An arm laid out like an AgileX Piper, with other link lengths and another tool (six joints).
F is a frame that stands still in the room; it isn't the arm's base.
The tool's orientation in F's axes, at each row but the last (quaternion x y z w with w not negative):
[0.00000, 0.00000, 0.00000, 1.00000]
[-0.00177, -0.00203, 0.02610, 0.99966]
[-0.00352, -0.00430, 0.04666, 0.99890]
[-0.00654, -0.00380, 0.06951, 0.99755]
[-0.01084, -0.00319, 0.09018, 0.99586]
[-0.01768, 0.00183, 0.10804, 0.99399]
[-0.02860, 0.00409, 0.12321, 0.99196]
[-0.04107, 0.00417, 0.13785, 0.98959]
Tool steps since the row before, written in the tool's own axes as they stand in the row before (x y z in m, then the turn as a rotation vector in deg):
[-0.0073, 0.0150, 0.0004, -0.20, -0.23, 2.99]
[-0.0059, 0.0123, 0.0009, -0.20, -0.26, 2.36]
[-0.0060, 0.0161, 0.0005, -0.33, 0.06, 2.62]
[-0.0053, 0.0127, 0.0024, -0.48, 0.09, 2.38]
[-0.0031, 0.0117, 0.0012, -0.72, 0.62, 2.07]
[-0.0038, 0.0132, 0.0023, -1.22, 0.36, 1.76]
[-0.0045, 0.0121, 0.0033, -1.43, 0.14, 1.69]
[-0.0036, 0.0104, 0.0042, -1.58, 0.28, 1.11]
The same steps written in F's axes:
[-0.0073, 0.0150, 0.0004, -0.20, -0.23, 2.99]
[-0.0065, 0.0120, 0.0008, -0.20, -0.26, 2.36]
[-0.0075, 0.0155, 0.0003, -0.36, 0.05, 2.62]
[-0.0070, 0.0119, 0.0022, -0.51, 0.05, 2.38]
[-0.0052, 0.0110, 0.0009, -0.84, 0.52, 2.05]
[-0.0065, 0.0121, 0.0019, -1.27, 0.15, 1.76]
[-0.0073, 0.0108, 0.0027, -1.42, -0.12, 1.70]
[-0.0063, 0.0093, 0.0034, -1.60, -0.07, 1.11]

